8 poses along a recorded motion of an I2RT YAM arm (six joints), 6.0 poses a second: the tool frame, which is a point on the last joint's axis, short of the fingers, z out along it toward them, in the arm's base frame.
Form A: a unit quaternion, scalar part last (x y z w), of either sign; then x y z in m.
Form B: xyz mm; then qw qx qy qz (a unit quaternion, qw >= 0). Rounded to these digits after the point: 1 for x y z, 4 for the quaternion.
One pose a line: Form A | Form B
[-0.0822 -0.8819 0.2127 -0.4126 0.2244 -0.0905 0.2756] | [224.4 -90.5 275.6 0.4126 0.0822 0.8819 -0.2127]
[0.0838 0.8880 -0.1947 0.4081 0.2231 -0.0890 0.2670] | [223.1 -89.0 267.0 0.4081 0.0838 0.8880 -0.1947]
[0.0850 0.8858 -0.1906 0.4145 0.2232 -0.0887 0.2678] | [223.2 -88.7 267.8 0.4145 0.0850 0.8858 -0.1906]
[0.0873 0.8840 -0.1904 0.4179 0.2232 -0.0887 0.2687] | [223.2 -88.7 268.7 0.4179 0.0873 0.8840 -0.1904]
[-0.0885 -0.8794 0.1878 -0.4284 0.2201 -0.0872 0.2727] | [220.1 -87.2 272.7 0.4284 0.0885 0.8794 -0.1878]
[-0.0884 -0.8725 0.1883 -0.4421 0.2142 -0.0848 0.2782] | [214.2 -84.8 278.2 0.4421 0.0884 0.8725 -0.1883]
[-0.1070 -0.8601 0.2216 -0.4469 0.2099 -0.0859 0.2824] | [209.9 -85.9 282.4 0.4469 0.1070 0.8601 -0.2216]
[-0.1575 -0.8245 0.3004 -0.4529 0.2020 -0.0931 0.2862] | [202.0 -93.1 286.2 0.4529 0.1575 0.8245 -0.3004]
